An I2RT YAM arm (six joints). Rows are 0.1 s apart.
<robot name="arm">
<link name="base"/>
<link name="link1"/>
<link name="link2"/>
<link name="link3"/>
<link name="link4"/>
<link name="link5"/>
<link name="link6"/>
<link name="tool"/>
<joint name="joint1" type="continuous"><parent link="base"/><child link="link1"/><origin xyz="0.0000 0.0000 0.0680" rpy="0.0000 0.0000 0.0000"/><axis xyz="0 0 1"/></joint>
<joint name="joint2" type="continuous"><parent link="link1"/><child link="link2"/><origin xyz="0.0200 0.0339 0.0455" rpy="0.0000 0.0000 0.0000"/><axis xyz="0 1 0"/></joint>
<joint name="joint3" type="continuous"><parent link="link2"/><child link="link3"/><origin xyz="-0.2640 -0.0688 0.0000" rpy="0.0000 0.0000 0.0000"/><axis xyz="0 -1 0"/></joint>
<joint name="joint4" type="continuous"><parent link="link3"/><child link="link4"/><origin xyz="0.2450 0.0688 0.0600" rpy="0.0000 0.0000 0.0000"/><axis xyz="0 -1 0"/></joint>
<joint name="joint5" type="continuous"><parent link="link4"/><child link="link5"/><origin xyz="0.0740 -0.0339 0.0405" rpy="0.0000 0.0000 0.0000"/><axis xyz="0 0 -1"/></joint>
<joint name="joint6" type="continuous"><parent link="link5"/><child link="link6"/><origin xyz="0.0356 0.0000 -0.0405" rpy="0.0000 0.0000 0.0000"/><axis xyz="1 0 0"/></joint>
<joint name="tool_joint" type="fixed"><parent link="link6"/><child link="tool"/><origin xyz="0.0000 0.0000 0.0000" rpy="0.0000 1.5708 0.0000"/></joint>
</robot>
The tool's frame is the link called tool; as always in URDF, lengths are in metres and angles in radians. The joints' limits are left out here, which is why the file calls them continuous.
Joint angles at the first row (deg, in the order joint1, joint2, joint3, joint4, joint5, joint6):
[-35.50 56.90 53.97 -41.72 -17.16 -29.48]
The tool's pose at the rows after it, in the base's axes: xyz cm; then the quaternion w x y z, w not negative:
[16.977 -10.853 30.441 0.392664 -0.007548 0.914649 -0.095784]
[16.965 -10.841 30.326 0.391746 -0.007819 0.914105 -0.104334]
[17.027 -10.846 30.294 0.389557 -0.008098 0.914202 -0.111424]
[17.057 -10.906 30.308 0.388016 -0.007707 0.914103 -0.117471]
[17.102 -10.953 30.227 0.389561 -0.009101 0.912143 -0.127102]
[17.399 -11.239 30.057 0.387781 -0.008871 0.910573 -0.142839]
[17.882 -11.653 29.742 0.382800 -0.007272 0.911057 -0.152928]
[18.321 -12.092 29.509 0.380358 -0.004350 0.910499 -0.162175]
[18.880 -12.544 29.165 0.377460 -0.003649 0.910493 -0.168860]
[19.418 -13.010 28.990 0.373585 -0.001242 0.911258 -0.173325]
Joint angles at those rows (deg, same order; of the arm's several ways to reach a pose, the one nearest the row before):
[-35.42 56.95 53.58 -41.15 -16.21 -29.53]
[-35.25 56.69 53.10 -40.50 -15.28 -29.73]
[-35.00 56.72 52.99 -40.17 -14.35 -29.88]
[-34.98 56.78 53.01 -39.93 -13.69 -30.07]
[-34.88 56.61 52.53 -38.87 -12.91 -30.39]
[-34.80 57.20 52.17 -37.16 -11.33 -30.88]
[-34.76 58.54 52.03 -35.59 -10.05 -31.20]
[-34.89 59.79 51.99 -33.98 -9.06 -31.38]
[-34.90 61.37 51.94 -32.25 -8.28 -31.64]
[-34.98 63.06 52.46 -31.21 -7.61 -31.73]

